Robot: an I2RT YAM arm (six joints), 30 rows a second.
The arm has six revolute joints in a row. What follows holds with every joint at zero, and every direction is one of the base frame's. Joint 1 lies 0.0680 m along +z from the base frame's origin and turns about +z. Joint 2 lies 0.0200 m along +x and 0.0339 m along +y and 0.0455 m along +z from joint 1 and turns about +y. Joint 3 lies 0.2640 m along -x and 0.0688 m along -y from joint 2 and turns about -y. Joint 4 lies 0.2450 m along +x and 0.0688 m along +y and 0.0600 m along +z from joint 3 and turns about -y. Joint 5 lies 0.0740 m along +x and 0.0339 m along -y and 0.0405 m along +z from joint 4 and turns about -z. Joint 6 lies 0.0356 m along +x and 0.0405 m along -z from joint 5 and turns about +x. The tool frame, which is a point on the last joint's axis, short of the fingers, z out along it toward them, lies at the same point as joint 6; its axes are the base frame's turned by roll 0.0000, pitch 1.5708 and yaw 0.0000 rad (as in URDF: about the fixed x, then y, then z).
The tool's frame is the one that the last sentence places.
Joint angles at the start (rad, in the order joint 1, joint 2, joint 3, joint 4, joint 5, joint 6): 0.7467, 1.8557, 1.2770, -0.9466, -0.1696, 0.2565
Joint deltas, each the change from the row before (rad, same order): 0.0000, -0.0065, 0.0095, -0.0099, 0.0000, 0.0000; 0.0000, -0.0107, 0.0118, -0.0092, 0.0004, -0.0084; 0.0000, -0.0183, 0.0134, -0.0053, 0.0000, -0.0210; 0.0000, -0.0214, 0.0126, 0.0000, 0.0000, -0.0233; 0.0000, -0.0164, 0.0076, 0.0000, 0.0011, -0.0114; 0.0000, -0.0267, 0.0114, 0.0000, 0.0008, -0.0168; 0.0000, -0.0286, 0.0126, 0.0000, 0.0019, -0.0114; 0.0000, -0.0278, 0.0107, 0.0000, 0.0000, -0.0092; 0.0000, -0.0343, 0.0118, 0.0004, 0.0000, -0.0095; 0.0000, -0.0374, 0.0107, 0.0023, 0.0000, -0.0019; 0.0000, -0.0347, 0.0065, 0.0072, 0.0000, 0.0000
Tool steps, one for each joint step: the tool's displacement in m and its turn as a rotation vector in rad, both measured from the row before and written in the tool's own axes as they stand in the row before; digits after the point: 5 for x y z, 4 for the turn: -0.00032, 0.00084, -0.00425, -0.0015, -0.0058, -0.0010; -0.00050, 0.00120, -0.00613, -0.0029, -0.0128, -0.0106; -0.00063, 0.00174, -0.00896, -0.0061, -0.0253, -0.0254; -0.00083, 0.00192, -0.00983, -0.0072, -0.0327, -0.0290; -0.00036, 0.00127, -0.00708, -0.0036, -0.0234, -0.0154; -0.00036, 0.00201, -0.01138, -0.0061, -0.0371, -0.0232; -0.00051, 0.00214, -0.01236, -0.0050, -0.0404, -0.0182; -0.00027, 0.00203, -0.01173, -0.0060, -0.0375, -0.0155; -0.00012, 0.00243, -0.01424, -0.0069, -0.0453, -0.0172; 0.00001, 0.00255, -0.01513, -0.0072, -0.0492, -0.0102; -0.00001, 0.00225, -0.01333, -0.0068, -0.0472, -0.0080
